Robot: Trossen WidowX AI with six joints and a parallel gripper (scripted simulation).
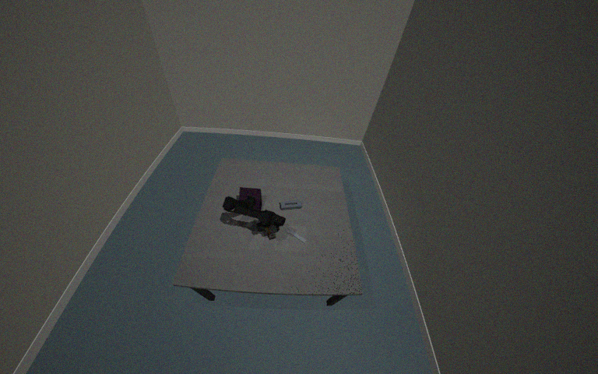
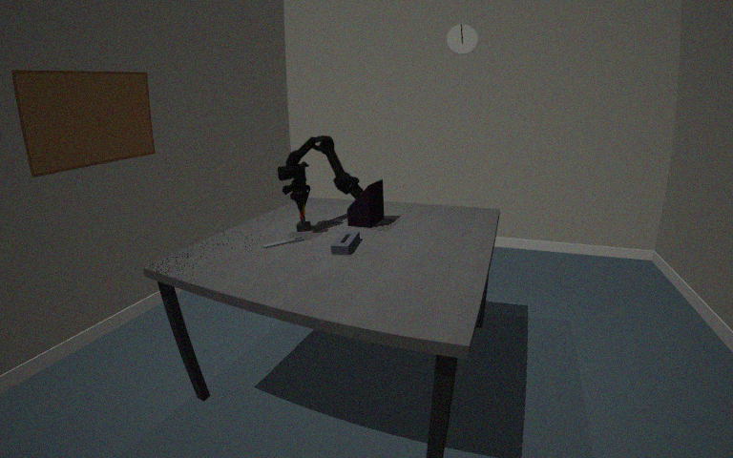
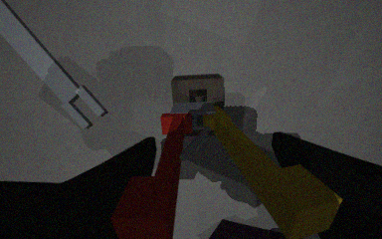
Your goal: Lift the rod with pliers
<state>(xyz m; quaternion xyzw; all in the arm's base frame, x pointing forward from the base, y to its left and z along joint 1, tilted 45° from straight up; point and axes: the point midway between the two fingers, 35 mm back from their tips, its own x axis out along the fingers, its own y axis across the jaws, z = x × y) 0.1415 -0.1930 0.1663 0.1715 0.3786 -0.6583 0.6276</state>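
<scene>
The yellow handle lies 2 cm behind my gripper tip. The rest, counted from my gripper tip: holster block: 1 cm ahead, 9 cm below; then channel block: 19 cm ahead, 28 cm to the left, 8 cm below.
</scene>
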